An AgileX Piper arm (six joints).
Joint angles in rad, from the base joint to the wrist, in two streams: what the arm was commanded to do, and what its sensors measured. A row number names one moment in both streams.
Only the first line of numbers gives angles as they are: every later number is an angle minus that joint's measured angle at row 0.
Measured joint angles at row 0:
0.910, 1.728, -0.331, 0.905, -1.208, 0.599
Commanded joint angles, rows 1 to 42:
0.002, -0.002, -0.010, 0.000, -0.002, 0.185
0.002, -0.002, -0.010, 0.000, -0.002, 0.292
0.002, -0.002, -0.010, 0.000, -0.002, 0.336
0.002, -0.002, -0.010, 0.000, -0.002, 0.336
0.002, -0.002, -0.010, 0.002, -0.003, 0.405
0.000, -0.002, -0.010, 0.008, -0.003, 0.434
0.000, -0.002, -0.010, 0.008, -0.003, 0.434
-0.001, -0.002, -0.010, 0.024, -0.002, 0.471
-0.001, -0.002, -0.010, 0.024, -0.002, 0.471
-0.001, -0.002, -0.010, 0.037, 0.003, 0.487
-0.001, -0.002, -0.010, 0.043, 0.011, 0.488
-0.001, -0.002, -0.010, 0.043, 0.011, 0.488
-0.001, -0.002, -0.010, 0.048, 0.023, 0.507
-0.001, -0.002, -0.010, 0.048, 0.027, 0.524
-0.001, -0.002, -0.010, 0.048, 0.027, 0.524
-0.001, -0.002, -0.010, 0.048, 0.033, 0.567
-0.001, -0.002, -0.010, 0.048, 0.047, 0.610
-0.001, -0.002, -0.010, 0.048, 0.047, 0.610
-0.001, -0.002, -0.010, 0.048, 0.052, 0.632
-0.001, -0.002, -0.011, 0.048, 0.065, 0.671
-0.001, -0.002, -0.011, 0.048, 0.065, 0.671
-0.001, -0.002, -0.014, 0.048, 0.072, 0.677
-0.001, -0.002, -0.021, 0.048, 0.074, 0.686
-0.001, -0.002, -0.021, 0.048, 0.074, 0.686
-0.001, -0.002, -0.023, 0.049, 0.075, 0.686
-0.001, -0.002, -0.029, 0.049, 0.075, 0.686
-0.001, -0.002, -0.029, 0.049, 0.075, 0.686
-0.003, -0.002, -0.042, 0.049, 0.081, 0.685
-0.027, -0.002, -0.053, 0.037, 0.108, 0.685
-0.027, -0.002, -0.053, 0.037, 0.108, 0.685
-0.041, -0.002, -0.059, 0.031, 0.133, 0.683
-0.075, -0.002, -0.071, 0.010, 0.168, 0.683
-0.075, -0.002, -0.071, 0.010, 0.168, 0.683
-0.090, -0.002, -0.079, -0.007, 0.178, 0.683
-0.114, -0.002, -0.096, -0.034, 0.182, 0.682
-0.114, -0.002, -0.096, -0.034, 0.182, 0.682
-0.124, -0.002, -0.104, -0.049, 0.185, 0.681
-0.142, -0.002, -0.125, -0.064, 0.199, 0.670
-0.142, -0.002, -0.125, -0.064, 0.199, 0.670
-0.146, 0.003, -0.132, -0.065, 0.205, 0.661
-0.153, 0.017, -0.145, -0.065, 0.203, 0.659
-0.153, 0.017, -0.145, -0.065, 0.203, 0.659
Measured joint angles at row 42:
-0.139, 0.003, -0.123, -0.046, 0.194, 0.680
